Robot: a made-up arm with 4 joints.
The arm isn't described. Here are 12 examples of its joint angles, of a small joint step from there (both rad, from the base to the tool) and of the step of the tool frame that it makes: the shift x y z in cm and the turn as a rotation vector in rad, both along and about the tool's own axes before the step.
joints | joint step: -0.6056 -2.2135 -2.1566 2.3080 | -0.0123 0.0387 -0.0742 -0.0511
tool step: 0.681 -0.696 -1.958 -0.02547 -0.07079 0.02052
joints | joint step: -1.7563 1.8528 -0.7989 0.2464 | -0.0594 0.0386 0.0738 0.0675
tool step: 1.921 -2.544 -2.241 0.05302 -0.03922 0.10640
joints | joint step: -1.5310 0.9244 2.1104 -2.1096 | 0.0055 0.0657 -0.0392 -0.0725
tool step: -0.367 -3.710 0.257 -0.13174 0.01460 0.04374
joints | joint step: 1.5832 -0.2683 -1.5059 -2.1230 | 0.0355 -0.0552 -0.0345 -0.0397
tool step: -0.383 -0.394 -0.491 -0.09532 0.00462 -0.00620
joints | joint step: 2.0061 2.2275 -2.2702 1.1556 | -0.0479 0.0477 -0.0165 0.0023
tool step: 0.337 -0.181 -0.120 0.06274 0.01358 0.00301
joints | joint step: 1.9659 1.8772 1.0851 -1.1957 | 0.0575 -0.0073 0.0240 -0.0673
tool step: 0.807 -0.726 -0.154 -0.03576 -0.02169 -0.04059
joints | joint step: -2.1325 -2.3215 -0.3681 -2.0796 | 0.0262 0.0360 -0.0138 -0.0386
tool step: -0.201 0.047 1.596 -0.04353 0.04753 -0.01931
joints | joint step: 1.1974 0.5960 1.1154 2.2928 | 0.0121 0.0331 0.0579 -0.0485
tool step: -0.491 0.014 1.532 -0.07574 0.06483 -0.02822
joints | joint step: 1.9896 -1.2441 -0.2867 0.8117 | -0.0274 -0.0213 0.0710 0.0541
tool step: -0.433 0.901 1.689 0.07401 0.06460 0.02160
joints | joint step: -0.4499 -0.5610 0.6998 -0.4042 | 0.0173 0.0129 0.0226 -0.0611
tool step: 0.492 -1.760 -0.118 -0.07641 -0.01919 0.03223
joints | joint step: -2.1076 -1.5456 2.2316 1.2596 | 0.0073 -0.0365 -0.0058 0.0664
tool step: 0.308 0.672 -0.976 0.09974 -0.01007 0.01433
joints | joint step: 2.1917 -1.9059 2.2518 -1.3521 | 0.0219 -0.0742 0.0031 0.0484
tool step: 0.070 4.161 -0.232 0.11884 -0.00272 -0.03124
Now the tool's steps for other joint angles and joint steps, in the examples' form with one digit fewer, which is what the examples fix.
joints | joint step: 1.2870 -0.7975 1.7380 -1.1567 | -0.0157 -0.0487 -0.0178 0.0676
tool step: -0.51 2.82 0.17 0.1139 0.0174 -0.0295
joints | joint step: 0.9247 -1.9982 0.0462 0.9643 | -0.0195 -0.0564 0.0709 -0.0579
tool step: -1.49 -0.49 2.53 -0.0358 0.0965 0.0031
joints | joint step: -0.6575 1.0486 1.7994 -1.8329 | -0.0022 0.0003 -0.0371 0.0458
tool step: -0.79 0.46 0.80 0.0459 0.0367 0.0109
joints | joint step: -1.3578 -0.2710 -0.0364 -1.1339 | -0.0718 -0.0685 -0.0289 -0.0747
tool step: -0.79 -1.65 2.98 -0.0565 0.1168 0.0261
